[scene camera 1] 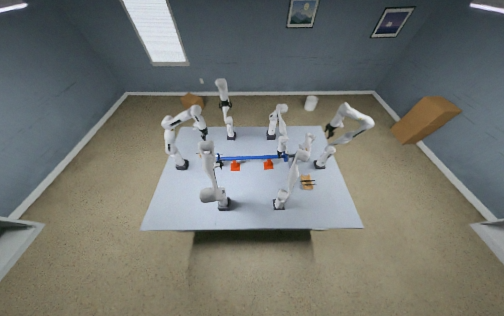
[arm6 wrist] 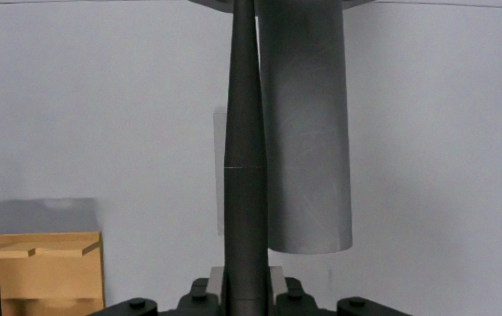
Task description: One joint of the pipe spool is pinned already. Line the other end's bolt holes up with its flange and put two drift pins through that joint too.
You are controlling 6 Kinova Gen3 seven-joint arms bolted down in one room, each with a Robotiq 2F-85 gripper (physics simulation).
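Note:
My arm6 gripper (arm6 wrist: 246, 290) is shut on a dark drift pin (arm6 wrist: 245, 210), whose tapered part reaches the top of the arm6 wrist view. A grey cylinder (arm6 wrist: 310, 150) lies beside the pin; dark edges of another part show above it. In the scene view the blue pipe spool (scene camera 1: 250, 158) lies across the table above two orange supports (scene camera 1: 235, 166) (scene camera 1: 268, 164). The front left arm's gripper (scene camera 1: 219, 164) is near its left end. The back right arm's gripper (scene camera 1: 281, 154) is at its right end, and the front right arm reaches there too. Bolt holes are too small to see.
A wooden rack (arm6 wrist: 55, 280) (scene camera 1: 306, 187) stands on the table (scene camera 1: 200, 210), right of the front right arm, with dark pins on it. The left arm (scene camera 1: 180, 120), back left arm (scene camera 1: 222, 90) and right arm (scene camera 1: 357, 116) are raised. Boxes and a white bin (scene camera 1: 311, 103) stand on the floor.

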